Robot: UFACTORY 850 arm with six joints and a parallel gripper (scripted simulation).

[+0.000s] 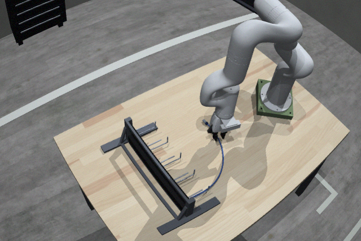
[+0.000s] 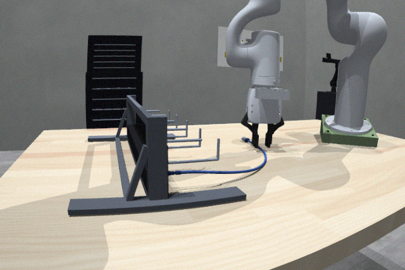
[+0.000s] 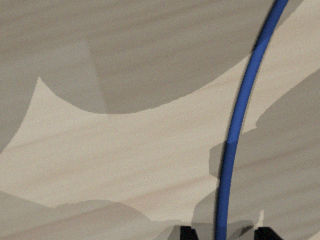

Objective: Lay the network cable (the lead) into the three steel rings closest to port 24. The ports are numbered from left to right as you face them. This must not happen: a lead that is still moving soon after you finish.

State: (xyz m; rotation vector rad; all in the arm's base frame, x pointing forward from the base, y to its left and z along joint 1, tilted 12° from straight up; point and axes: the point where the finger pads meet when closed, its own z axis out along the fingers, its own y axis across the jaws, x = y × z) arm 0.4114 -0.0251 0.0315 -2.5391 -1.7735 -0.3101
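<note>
My hand is 11 cm to the left of the free plug, 2 cm past it and 2 cm above it. Also, from my hand: dark grey patch panel (35 cm ahead, 4 cm above).
</note>
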